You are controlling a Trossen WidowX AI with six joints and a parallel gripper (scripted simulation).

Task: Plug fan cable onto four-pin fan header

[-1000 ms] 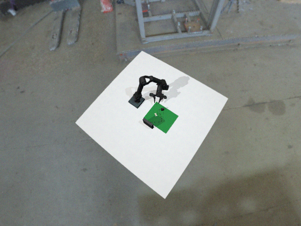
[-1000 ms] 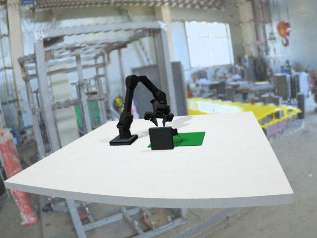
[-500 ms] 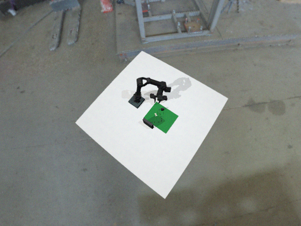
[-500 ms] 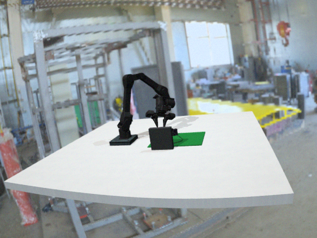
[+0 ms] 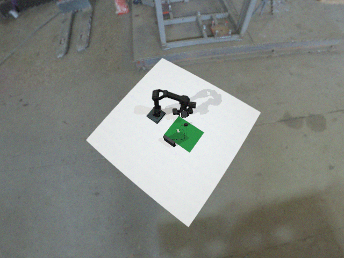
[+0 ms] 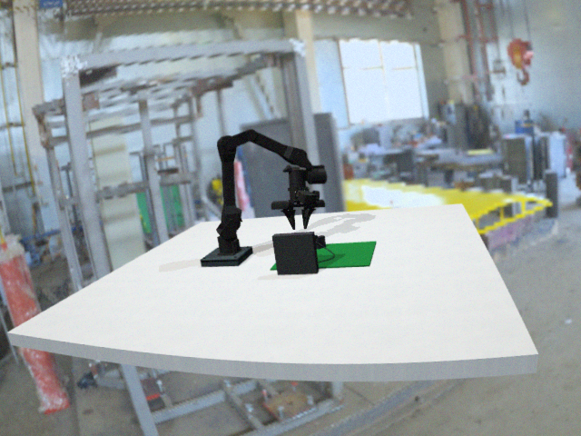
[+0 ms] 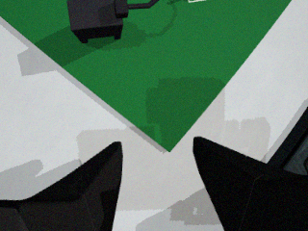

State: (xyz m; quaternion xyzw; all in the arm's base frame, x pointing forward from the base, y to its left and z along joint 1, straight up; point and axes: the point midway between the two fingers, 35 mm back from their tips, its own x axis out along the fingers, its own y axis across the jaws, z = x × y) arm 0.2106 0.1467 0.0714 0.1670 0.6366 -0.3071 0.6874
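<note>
Right now my gripper tip is 8 cm short of the black fan plug, 4 cm above it and 3 cm to the left of it. The rest, counted from my gripper tip: green board (12 cm ahead, 10 cm to the right, 8 cm below); then pale four-pin header (12 cm to the right, 6 cm below, 6 cm ahead); then black fan (26 cm to the right, 8 cm ahead).
</note>
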